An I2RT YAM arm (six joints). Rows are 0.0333 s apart.
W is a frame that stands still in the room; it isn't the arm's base.
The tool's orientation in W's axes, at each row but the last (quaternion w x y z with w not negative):
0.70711 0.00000 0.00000 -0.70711
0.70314 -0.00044 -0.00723 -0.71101
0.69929 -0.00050 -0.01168 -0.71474
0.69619 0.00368 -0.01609 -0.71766
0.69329 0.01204 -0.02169 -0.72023
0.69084 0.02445 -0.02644 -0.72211
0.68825 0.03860 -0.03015 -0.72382
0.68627 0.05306 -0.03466 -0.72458
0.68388 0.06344 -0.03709 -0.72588
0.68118 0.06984 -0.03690 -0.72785
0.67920 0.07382 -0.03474 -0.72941
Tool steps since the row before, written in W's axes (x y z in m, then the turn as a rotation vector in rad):
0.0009 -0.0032 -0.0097 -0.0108 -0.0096 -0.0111
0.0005 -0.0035 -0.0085 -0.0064 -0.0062 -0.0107
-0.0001 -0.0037 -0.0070 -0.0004 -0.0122 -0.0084
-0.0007 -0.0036 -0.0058 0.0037 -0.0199 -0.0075
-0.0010 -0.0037 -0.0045 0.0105 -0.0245 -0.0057
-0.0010 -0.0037 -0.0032 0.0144 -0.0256 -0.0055
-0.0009 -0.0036 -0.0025 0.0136 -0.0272 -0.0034
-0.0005 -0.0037 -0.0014 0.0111 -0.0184 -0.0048
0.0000 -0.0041 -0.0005 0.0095 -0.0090 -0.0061
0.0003 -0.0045 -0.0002 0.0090 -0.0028 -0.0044
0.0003 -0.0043 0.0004 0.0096 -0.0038 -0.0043
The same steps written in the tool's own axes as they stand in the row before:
0.0032 0.0009 -0.0097 0.0096 -0.0108 -0.0111
0.0034 0.0005 -0.0085 0.0062 -0.0064 -0.0107
0.0036 -0.0001 -0.0071 0.0121 -0.0003 -0.0086
0.0035 -0.0008 -0.0058 0.0196 0.0041 -0.0080
0.0037 -0.0011 -0.0045 0.0240 0.0111 -0.0065
0.0037 -0.0011 -0.0031 0.0249 0.0151 -0.0066
0.0037 -0.0010 -0.0024 0.0265 0.0146 -0.0045
0.0038 -0.0005 -0.0012 0.0179 0.0114 -0.0057
0.0041 0.0002 -0.0004 0.0087 0.0091 -0.0071
0.0045 0.0006 -0.0001 0.0025 0.0084 -0.0056
0.0042 0.0007 0.0006 0.0034 0.0091 -0.0055

